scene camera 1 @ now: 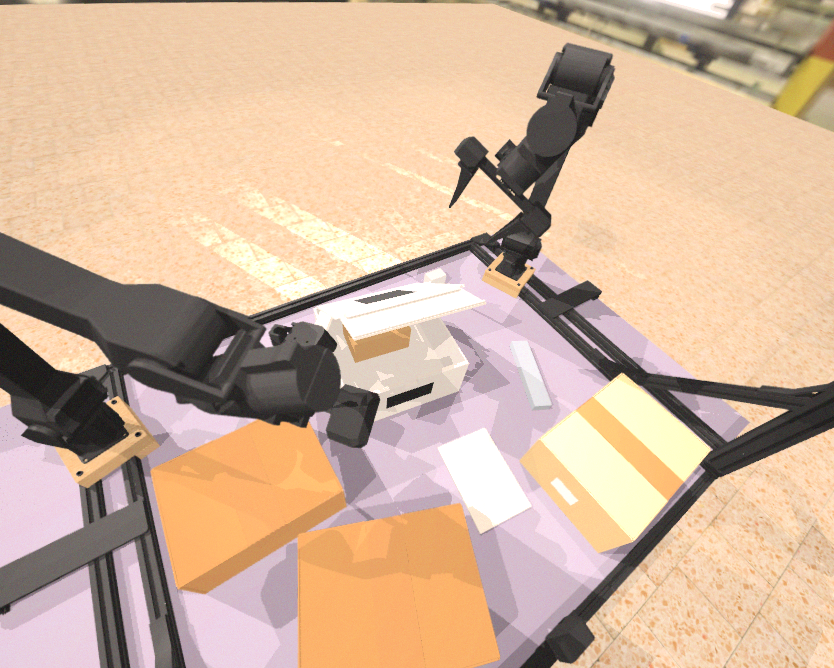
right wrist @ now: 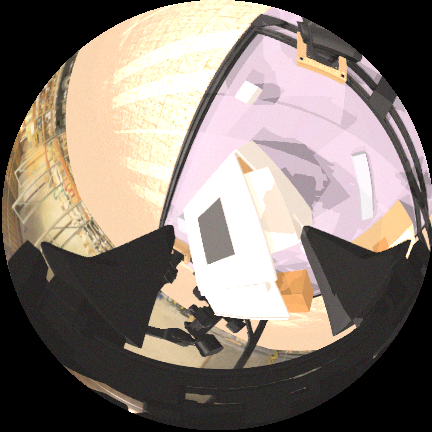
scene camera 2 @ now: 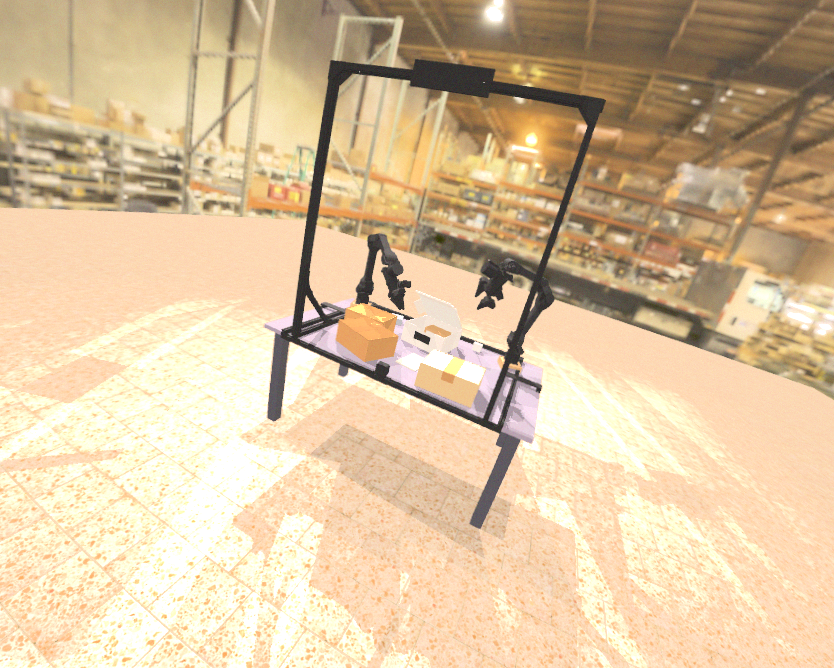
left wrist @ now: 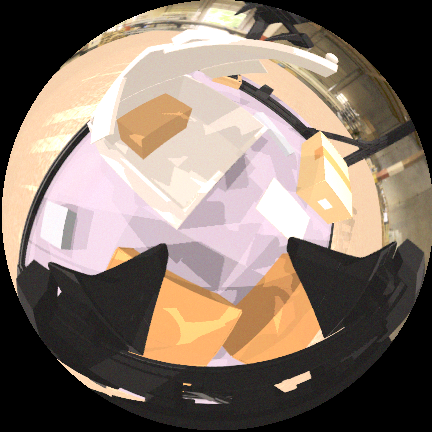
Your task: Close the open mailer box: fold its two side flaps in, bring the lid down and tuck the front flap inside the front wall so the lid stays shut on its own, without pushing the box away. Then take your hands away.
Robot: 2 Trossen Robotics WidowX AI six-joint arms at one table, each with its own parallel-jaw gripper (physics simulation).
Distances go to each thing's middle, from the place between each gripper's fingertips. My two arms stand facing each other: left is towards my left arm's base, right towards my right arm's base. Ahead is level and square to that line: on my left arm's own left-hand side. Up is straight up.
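My left hand's 16 cm to the left of the small parcel (scene camera 1: pixel 380 344), 19 cm short of it and 13 cm above it. There's a tan taped box (scene camera 1: pixel 611 465) too, and from my left hand that's 26 cm behind, 37 cm to the right and 11 cm below. Going by their middles, the small parcel is the nearest to my left hand of the things named here.
My right gripper's 15 cm to the right of the small parcel, 4 cm short of it and 24 cm above it. The tan taped box, counting from my right hand, is 6 cm to the right, 40 cm behind and 22 cm below. Of the things named here, it's the small parcel that's nearest to my right gripper, going by their middles.
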